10 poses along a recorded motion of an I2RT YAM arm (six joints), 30 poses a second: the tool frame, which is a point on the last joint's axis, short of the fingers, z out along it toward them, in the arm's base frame.
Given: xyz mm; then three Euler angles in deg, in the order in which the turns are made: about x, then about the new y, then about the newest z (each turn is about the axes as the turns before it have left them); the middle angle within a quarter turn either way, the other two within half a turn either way.
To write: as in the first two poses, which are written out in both.
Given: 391, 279, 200, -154.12, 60.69, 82.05
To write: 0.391, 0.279, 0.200, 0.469, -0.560, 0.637, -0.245
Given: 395, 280, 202, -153.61, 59.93, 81.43
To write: 0.395, 0.280, 0.202, 0.467, -0.565, 0.637, -0.240
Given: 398, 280, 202, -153.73, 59.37, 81.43
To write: 0.398, 0.280, 0.202, 0.464, -0.568, 0.637, -0.237
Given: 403, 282, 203, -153.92, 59.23, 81.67
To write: 0.403, 0.282, 0.203, 0.463, -0.568, 0.638, -0.236
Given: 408, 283, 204, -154.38, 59.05, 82.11
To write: 0.408, 0.283, 0.204, 0.461, -0.568, 0.640, -0.236
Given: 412, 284, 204, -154.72, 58.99, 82.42
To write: 0.412, 0.284, 0.204, 0.460, -0.568, 0.641, -0.236
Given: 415, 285, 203, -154.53, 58.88, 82.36
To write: 0.415, 0.285, 0.203, 0.460, -0.568, 0.641, -0.234
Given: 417, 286, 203, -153.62, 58.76, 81.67
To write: 0.417, 0.286, 0.203, 0.463, -0.569, 0.639, -0.231
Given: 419, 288, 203, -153.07, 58.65, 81.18
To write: 0.419, 0.288, 0.203, 0.464, -0.570, 0.638, -0.230
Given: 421, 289, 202, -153.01, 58.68, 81.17
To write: 0.421, 0.289, 0.202, 0.464, -0.569, 0.638, -0.230
